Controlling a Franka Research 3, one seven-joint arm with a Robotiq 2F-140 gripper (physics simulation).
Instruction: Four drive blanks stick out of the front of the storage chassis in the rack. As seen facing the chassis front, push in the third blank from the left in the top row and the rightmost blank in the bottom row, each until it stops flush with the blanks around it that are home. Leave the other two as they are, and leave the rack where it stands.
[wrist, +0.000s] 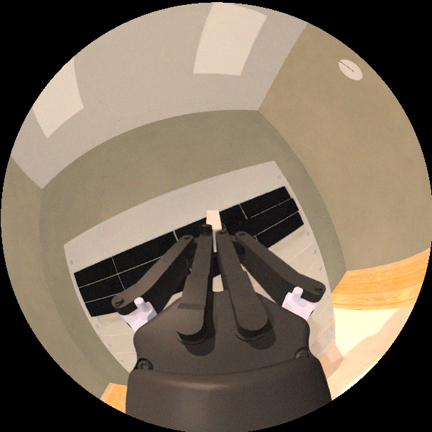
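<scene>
The storage chassis (145, 251) shows in the wrist view as a wide black front, tilted in the picture, split by thin light lines into rows and columns of blanks. It sits in the pale rack (150, 220). My gripper (212, 219) is shut and empty, its pale fingertips together. In the picture they overlap the middle of the chassis's top edge; the gap in depth cannot be told. The fingers and linkages hide the middle and lower middle of the chassis. Which blanks stick out, and by how much, is too hard to tell here.
Pale panels (305, 246) of the rack lie below the chassis. A plain wall (200, 145) stands behind, another wall (345, 160) at the right with a round white disc (350, 69). A wooden strip (382, 287) shows at the lower right.
</scene>
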